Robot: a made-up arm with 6 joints.
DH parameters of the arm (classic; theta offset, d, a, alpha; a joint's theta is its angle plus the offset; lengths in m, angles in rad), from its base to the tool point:
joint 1: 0 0.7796 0.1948 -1.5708
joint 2: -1.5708 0 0.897 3.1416
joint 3: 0 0 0.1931 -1.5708
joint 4: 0 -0.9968 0 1.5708
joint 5: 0 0 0 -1.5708
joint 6: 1.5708 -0.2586 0 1.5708
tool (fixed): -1.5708 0 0 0
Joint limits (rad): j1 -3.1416..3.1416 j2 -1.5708..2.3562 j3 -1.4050..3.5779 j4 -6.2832..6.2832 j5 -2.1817..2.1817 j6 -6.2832..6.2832
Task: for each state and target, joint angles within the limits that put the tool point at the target. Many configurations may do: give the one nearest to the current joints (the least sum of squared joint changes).
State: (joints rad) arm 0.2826 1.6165 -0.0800 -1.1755 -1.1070 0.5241
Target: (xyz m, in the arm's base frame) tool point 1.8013 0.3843 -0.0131
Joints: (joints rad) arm 0.1026 1.4612 0.4696 -1.2879 -0.9212 0.5241
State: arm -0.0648 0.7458 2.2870 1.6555 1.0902 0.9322
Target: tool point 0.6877 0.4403 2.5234
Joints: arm 0.2785 0.7969 2.2600 1.6530 1.1409 0.9322
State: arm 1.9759 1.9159 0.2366 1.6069 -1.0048 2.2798
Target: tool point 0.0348 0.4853 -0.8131
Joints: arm 1.9545 2.2123 0.0492 1.5760 -0.9742 2.2798
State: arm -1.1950 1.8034 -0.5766 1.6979 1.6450 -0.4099
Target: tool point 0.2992 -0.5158 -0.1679
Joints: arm -1.4845 1.7199 -0.5953 1.7280 1.6892 -0.4099
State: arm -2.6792 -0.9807 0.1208 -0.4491 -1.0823 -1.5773
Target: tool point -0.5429 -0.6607 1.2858
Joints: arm -2.3771 -0.4785 -0.7272 -0.4459 -1.1351 -1.5773
